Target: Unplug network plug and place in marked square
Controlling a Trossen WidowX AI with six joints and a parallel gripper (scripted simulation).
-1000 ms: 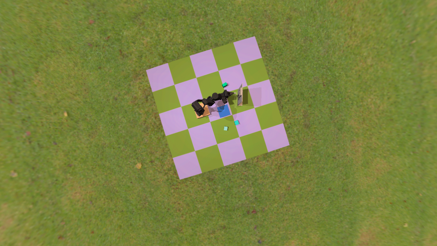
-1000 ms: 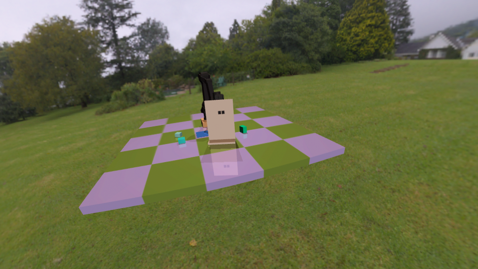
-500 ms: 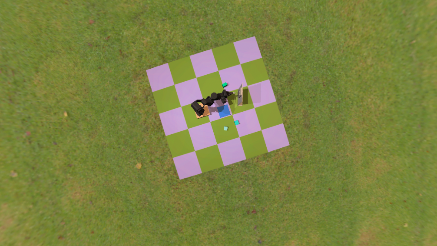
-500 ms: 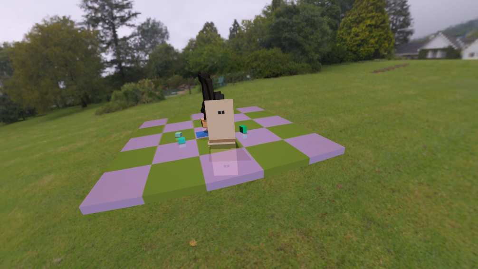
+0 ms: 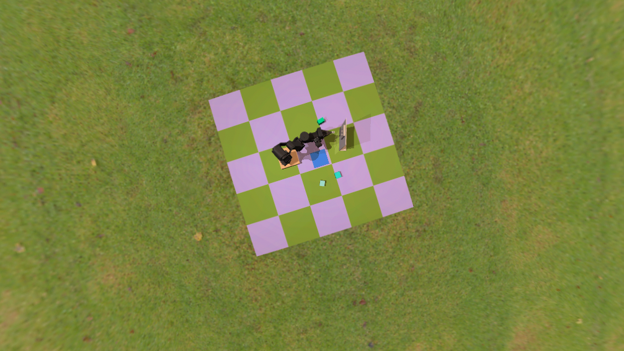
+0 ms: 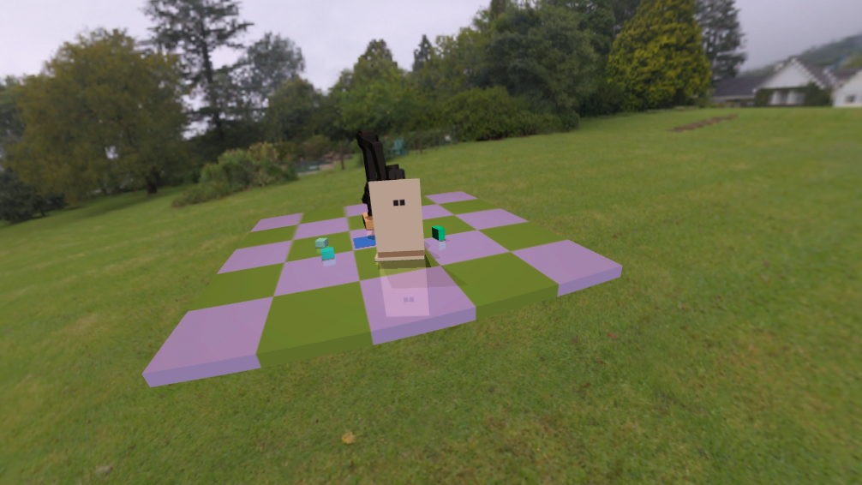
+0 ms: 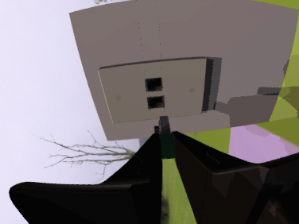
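My gripper tip is 19 cm above the blue marked square, 14 cm to the left of it and 11 cm past it. The rest, counted from my gripper tip: network plug: 1 cm ahead; then tan upright panel: 9 cm ahead, 7 cm below, 3 cm to the right.
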